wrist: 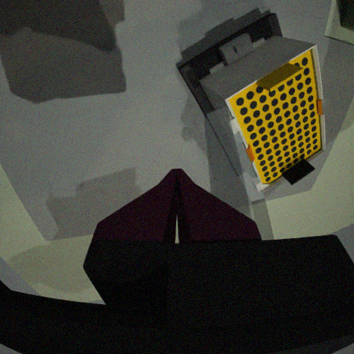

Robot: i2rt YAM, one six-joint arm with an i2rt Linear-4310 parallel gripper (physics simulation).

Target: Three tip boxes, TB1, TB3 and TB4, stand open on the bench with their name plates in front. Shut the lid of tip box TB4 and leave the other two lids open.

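Observation:
A tip box point(280, 117) with a yellow top full of dark holes stands at the upper right of the wrist view, turned at an angle. Its name plate does not show. A see-through grey lid point(226, 142) shows as a narrow panel along the box's left side, apart from the yellow top, so the box is open. The lid's exact tilt is hard to tell. My gripper point(176, 177) is shut and empty, with its tips to the lower left of the box and left of the lid. I cannot make out the other two tip boxes.
A dark grey stepped part point(237, 47) sits against the box's far side. A pale-edged dark green object point(333, 30) is cut off at the top right corner. Large dark shadows fall on the bench at the upper left, and a fainter one lies left of the fingertips.

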